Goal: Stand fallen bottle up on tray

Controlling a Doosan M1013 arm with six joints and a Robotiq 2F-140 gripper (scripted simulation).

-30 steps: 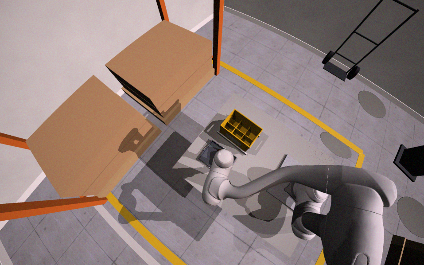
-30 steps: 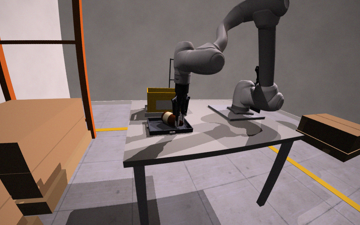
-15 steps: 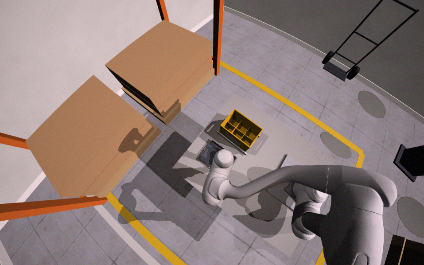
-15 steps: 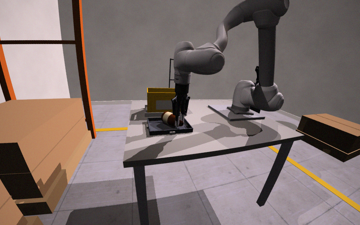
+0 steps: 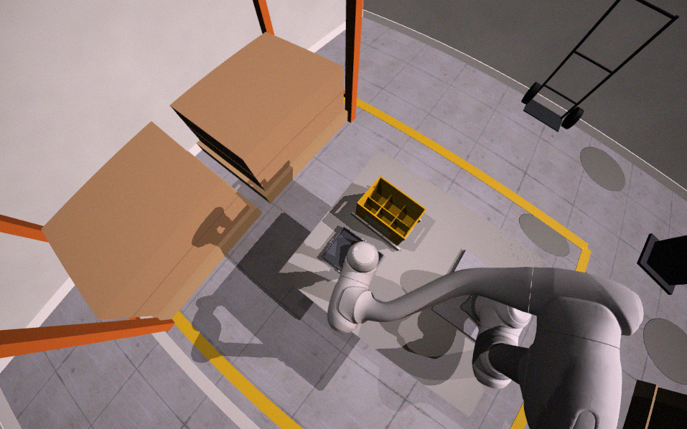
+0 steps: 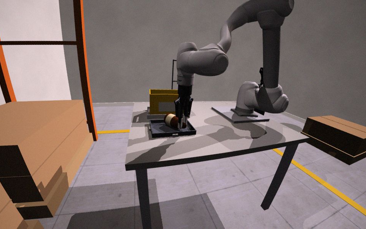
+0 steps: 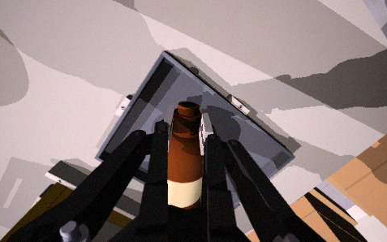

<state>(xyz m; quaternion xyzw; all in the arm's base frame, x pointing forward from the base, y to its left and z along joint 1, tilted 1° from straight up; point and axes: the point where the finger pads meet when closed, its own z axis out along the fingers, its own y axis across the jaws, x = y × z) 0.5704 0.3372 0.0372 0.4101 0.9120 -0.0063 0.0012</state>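
Now: the brown bottle 4 cm to the right of my hand, 4 cm ahead of it and 2 cm below it. Also, from my hand: dark grey tray 6 cm ahead, 5 cm below, 4 cm to the right; then yellow crate 31 cm to the right, 9 cm ahead, 2 cm above.
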